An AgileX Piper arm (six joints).
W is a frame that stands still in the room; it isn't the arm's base.
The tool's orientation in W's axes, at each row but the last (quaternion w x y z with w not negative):
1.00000 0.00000 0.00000 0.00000
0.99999 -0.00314 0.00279 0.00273
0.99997 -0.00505 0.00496 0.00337
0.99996 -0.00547 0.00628 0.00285
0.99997 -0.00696 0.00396 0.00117
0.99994 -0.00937 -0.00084 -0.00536
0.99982 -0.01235 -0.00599 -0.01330
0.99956 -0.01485 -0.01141 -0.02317
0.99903 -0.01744 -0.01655 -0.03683
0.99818 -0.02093 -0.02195 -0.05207
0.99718 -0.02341 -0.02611 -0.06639
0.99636 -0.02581 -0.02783 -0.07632
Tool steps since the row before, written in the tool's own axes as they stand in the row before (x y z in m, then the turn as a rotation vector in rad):
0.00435 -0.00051 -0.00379 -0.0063 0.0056 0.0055
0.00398 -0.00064 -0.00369 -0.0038 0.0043 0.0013
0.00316 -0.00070 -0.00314 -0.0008 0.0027 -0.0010
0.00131 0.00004 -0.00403 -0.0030 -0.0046 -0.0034
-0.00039 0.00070 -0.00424 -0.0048 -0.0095 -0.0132
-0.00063 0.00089 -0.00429 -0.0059 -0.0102 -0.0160
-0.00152 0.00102 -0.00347 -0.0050 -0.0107 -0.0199
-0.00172 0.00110 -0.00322 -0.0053 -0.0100 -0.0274
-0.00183 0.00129 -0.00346 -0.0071 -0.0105 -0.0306
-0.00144 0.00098 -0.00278 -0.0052 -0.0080 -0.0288
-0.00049 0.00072 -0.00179 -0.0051 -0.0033 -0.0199
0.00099 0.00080 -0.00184 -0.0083 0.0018 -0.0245
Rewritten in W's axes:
0.00435 -0.00051 -0.00379 -0.0063 0.0056 0.0055
0.00396 -0.00064 -0.00371 -0.0038 0.0043 0.0013
0.00313 -0.00071 -0.00316 -0.0008 0.0027 -0.0010
0.00126 0.00000 -0.00405 -0.0030 -0.0047 -0.0033
-0.00043 0.00064 -0.00425 -0.0049 -0.0097 -0.0130
-0.00061 0.00082 -0.00431 -0.0060 -0.0104 -0.0158
-0.00145 0.00097 -0.00351 -0.0051 -0.0111 -0.0197
-0.00160 0.00108 -0.00329 -0.0052 -0.0106 -0.0272
-0.00162 0.00129 -0.00356 -0.0069 -0.0111 -0.0305
-0.00121 0.00100 -0.00288 -0.0048 -0.0087 -0.0287
-0.00030 0.00069 -0.00184 -0.0045 -0.0036 -0.0200
0.00119 0.00054 -0.00181 -0.0067 0.0017 -0.0250

